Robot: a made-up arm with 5 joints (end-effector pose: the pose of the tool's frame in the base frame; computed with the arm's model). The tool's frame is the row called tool.
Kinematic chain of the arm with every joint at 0, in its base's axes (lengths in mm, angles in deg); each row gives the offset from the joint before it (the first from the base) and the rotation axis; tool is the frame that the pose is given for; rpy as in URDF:
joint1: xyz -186 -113 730 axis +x
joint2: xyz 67 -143 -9 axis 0.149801 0.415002 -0.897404
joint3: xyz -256 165 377 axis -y
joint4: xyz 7 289 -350 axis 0.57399 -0.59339 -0.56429
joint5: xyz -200 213 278 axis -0.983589 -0.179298 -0.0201
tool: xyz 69 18 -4 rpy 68.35 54.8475 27.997
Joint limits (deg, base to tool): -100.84..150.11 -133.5..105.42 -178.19..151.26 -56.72..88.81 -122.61..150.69
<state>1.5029 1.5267 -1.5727 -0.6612 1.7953</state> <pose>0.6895 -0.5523 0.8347 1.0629 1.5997 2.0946</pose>
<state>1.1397 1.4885 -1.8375 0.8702 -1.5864</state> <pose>0.6026 -0.5704 0.8743 -0.8636 0.0599 1.3268</pose>
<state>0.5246 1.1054 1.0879 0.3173 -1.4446</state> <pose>0.3719 0.0527 1.1381 2.2016 -0.3062 0.6848</pose>
Working (the frame after each row of the table, in the pose's form):
after joint1: -0.1860 -0.1130 0.7300 0.5246 0.0000 0.0000
after joint2: -0.1190 -0.2323 0.6506 0.6359 0.7130 -0.8543
after joint3: 0.0128 -0.3149 1.1096 0.1000 -0.2736 -1.0387
after joint4: 0.3525 -0.1911 0.8351 0.1941 -0.5382 -1.2016
after joint5: 0.3419 0.1085 1.1050 1.5074 -1.0751 -0.5514

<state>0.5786 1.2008 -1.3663 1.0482 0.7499</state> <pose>0.4398 -0.2482 1.3397 -1.0798 -2.2123 1.6541</pose>
Working (the frame after each row of the table, in the pose's form):
after joint1: -0.1860 -0.1130 0.7300 0.5786 0.0000 0.0000
after joint2: -0.1190 -0.2278 0.6443 0.6873 0.8021 -0.9100
after joint3: 0.0429 -0.3488 1.0848 1.3138 1.9847 -0.3226
after joint4: 0.1444 -0.0178 1.3783 0.7493 1.7214 -1.5036
after joint5: 0.4702 -0.2540 1.4040 0.2382 1.9768 -0.7906

